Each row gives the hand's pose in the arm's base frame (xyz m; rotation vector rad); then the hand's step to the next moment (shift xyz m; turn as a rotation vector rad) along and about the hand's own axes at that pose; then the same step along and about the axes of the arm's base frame.
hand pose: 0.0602 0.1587 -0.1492 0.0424 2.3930 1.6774
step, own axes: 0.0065 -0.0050 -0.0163 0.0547 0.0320 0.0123
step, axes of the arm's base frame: -0.0090 -0.0159 -0.0004 -0.0542 0.0306 0.0170
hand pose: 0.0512 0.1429 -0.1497 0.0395 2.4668 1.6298
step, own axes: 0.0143 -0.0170 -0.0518 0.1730 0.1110 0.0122
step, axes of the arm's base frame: -0.0214 -0.0521 0.0022 -0.1767 0.0765 0.0729
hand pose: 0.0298 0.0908 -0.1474 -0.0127 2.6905 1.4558
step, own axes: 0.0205 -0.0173 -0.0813 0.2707 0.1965 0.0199
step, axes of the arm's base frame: -0.0252 -0.0768 0.0282 -0.2775 0.1329 0.1326
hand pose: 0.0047 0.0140 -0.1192 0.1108 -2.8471 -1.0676
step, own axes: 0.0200 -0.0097 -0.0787 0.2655 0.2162 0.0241
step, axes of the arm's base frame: -0.0102 -0.0606 0.0539 -0.2735 0.1510 0.1421
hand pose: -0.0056 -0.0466 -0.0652 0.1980 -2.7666 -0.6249
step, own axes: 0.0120 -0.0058 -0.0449 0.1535 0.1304 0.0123
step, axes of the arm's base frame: 0.0032 -0.0254 0.0392 -0.1580 0.0915 0.0859
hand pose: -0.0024 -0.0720 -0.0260 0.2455 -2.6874 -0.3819
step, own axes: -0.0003 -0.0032 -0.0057 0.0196 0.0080 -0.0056
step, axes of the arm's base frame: 0.0030 -0.0043 0.0039 -0.0162 0.0019 0.0147
